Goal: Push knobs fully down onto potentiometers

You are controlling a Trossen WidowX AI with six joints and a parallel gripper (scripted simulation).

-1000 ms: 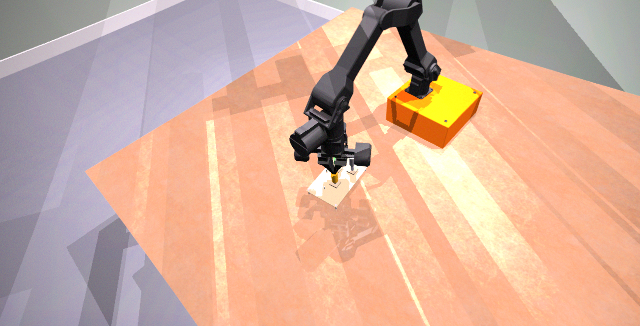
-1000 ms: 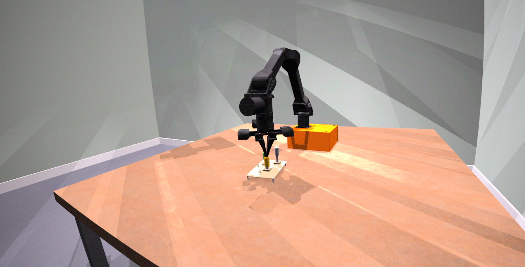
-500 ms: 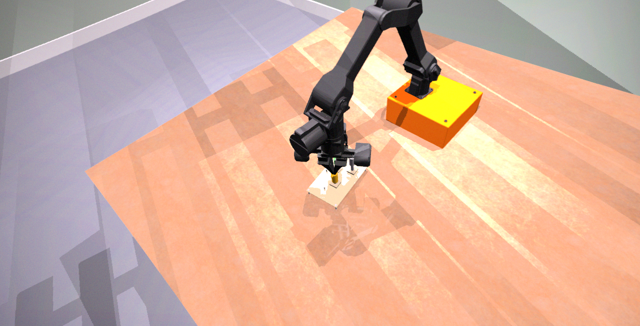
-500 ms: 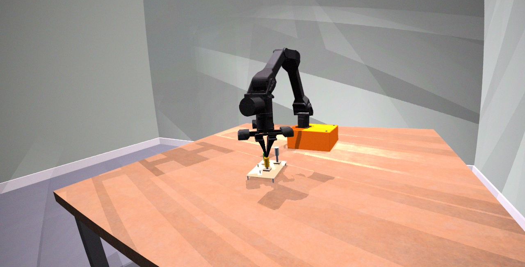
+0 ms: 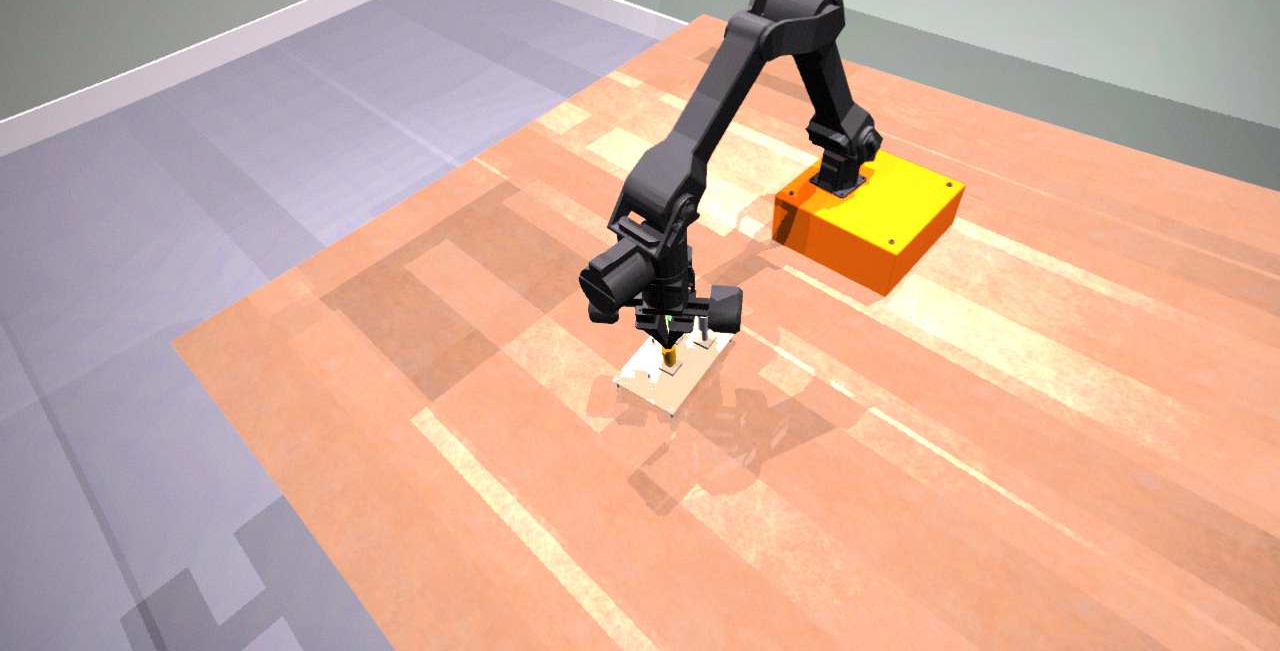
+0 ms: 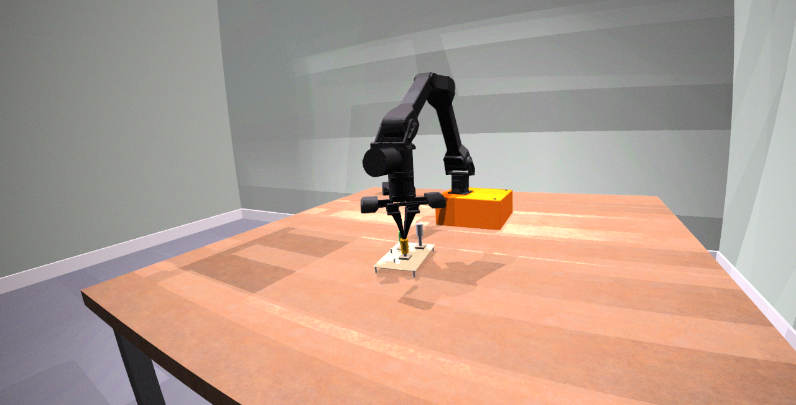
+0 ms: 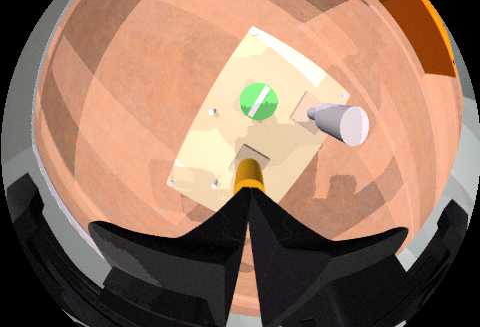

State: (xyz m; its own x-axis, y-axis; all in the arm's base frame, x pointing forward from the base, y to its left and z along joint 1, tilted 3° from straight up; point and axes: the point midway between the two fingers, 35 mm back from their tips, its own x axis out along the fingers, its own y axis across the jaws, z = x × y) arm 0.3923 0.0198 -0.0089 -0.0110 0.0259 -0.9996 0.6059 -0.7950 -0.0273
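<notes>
Now: the yellow knob 1 cm below my gripper tip. Also, from my gripper tip: green knob (4 cm behind, 3 cm to the right, 1 cm below).
</notes>
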